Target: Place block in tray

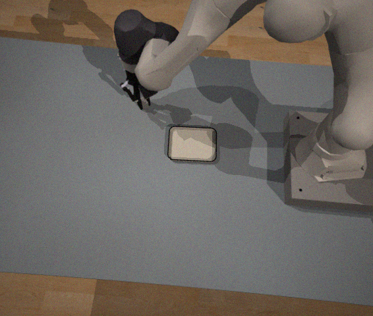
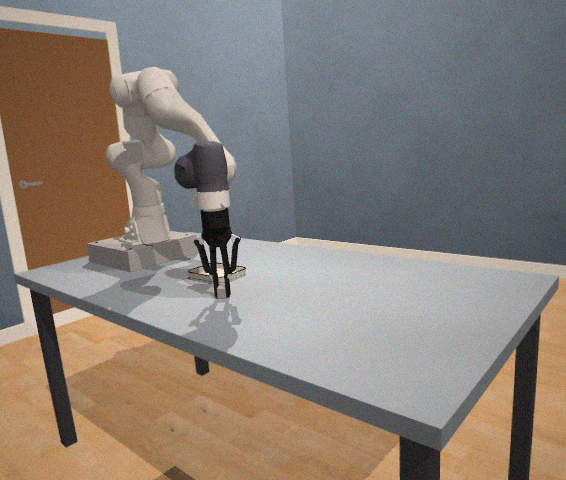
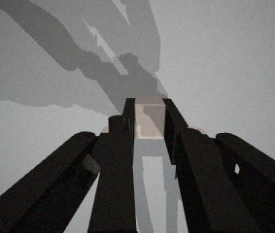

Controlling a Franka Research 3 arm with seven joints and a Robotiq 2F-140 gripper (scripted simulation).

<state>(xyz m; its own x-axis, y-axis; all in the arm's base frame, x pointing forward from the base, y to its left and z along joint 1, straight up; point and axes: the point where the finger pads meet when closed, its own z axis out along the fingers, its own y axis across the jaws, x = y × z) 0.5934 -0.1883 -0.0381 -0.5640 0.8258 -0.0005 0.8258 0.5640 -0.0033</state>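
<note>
Now: hand 2 cm above the block. The rest, counted from my hand: white tray (19 cm behind, 15 cm to the left, 2 cm below).
</note>
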